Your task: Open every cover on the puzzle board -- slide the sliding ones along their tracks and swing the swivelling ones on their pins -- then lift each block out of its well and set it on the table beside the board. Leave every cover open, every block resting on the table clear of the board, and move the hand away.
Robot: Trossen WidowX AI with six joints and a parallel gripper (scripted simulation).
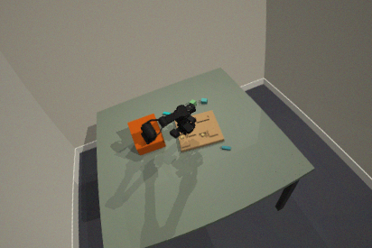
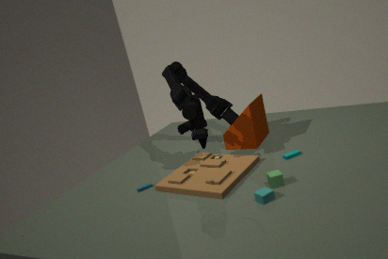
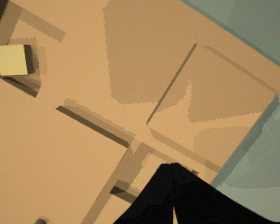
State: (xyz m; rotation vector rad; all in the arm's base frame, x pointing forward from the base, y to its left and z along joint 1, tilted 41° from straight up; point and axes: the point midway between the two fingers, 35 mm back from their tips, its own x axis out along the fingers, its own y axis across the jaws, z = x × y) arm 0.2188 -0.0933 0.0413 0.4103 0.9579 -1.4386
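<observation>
My gripper tip is now 90 mm short of the tan puzzle board, 50 mm above it and 30 mm to the right of it. From my gripper tip the other things lie so: flat teal piece (340 mm to the left, 60 mm below, 10 mm behind); then green cube (300 mm to the left, 210 mm ahead, 50 mm below); then teal cube (300 mm ahead, 270 mm to the left, 60 mm below).
</observation>
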